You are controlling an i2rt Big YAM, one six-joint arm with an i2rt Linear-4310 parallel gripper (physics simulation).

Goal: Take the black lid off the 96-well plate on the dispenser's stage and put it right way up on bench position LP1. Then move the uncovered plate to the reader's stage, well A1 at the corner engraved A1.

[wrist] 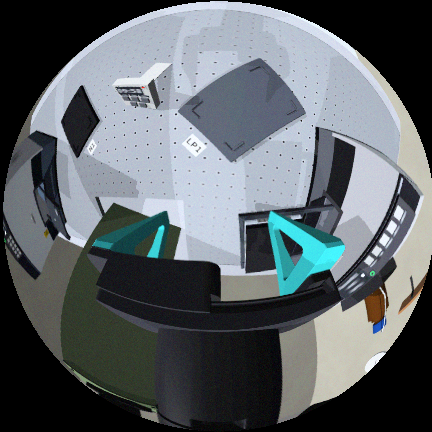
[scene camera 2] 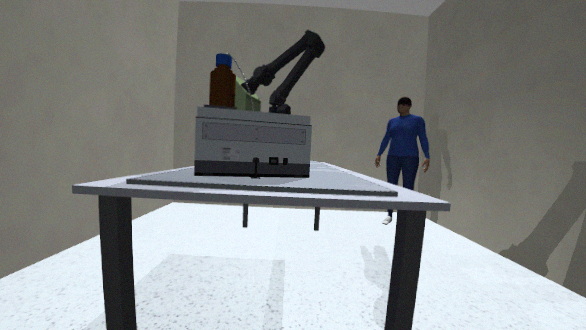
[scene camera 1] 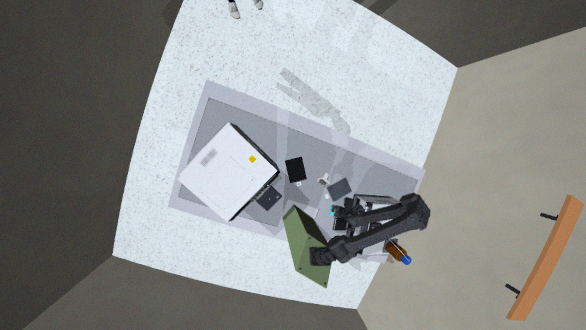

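Where they show: gripper, fingertip midpoint: (wrist: 218,216) (scene camera 1: 336,208); arm's base at its link origin: (scene camera 2: 247,89) (scene camera 1: 319,256).
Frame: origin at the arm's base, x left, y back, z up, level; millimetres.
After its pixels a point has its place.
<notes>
The black lid (scene camera 1: 340,223) @[z -380, x -274, y -1 mm] (wrist: 260,247) @[z -380, x -263, y -29 mm] lies on the dispenser's stage (wrist: 242,235) @[z -395, x -241, y -45 mm], low at the right in the wrist view; the plate under it cannot be made out. The dispenser (scene camera 2: 252,135) @[z -343, x -716, y 15 mm] (wrist: 372,172) @[z -339, x -396, y -172 mm] stands beside it. My gripper (scene camera 1: 332,210) @[z -350, x -214, y -127 mm] (wrist: 218,216) @[z -350, x -214, y -127 mm] is open and empty, above the bench near the stage; its right finger overlaps the lid in the wrist view. LP1 (scene camera 1: 339,189) @[z -469, x -268, y -230 mm] (wrist: 245,110) @[z -469, x -268, y -215 mm] is a bare dark grey pad with corner marks. The reader (scene camera 1: 225,172) @[z -135, x 485, y -370 mm] (wrist: 22,215) is at the far left, its stage (scene camera 1: 268,198) @[z -378, x 251, y -168 mm] out in front.
A green block (scene camera 1: 305,245) @[z -8, x 75, y -59 mm] (wrist: 105,310) @[z -250, x -19, y -43 mm] stands by the arm's base. A small white timer (scene camera 1: 324,179) @[z -415, x -123, y -309 mm] (wrist: 137,92) @[z -431, x -134, y -281 mm] stands between LP1 and the black N1 pad (scene camera 1: 295,170) @[z -469, x 76, y -349 mm] (wrist: 80,121) @[z -469, x 46, y -330 mm]. A brown bottle (scene camera 1: 396,249) @[z -158, x -603, y 86 mm] (scene camera 2: 222,87) @[z -189, x -674, y 116 mm] (wrist: 375,304) @[z -177, x -595, y 95 mm] tops the dispenser. A person (scene camera 2: 404,135) stands beyond the bench.
</notes>
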